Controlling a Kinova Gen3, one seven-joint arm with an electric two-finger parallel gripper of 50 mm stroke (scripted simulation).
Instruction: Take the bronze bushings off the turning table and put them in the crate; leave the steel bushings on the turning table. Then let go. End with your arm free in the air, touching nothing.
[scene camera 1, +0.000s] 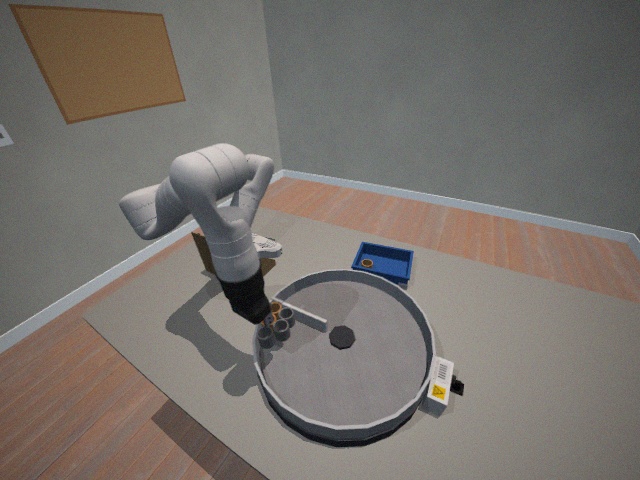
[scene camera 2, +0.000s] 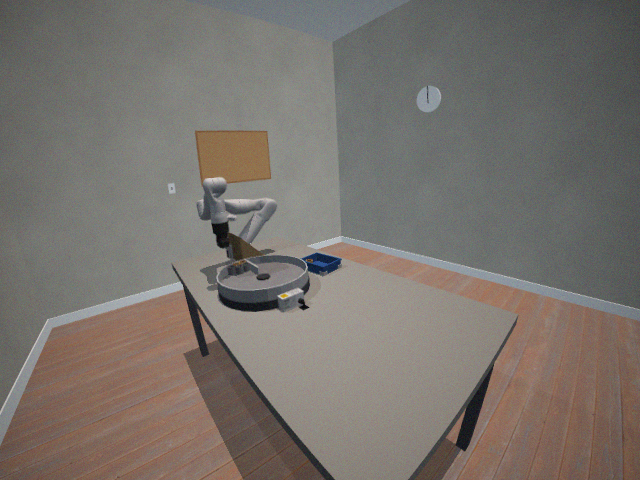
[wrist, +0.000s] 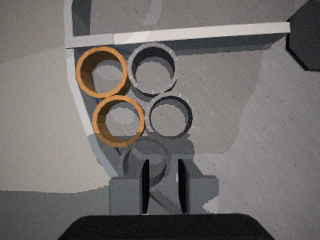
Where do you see a bronze bushing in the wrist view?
99, 116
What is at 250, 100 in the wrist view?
A round grey turning table.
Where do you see a round grey turning table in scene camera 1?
371, 361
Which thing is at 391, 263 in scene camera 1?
A blue crate.
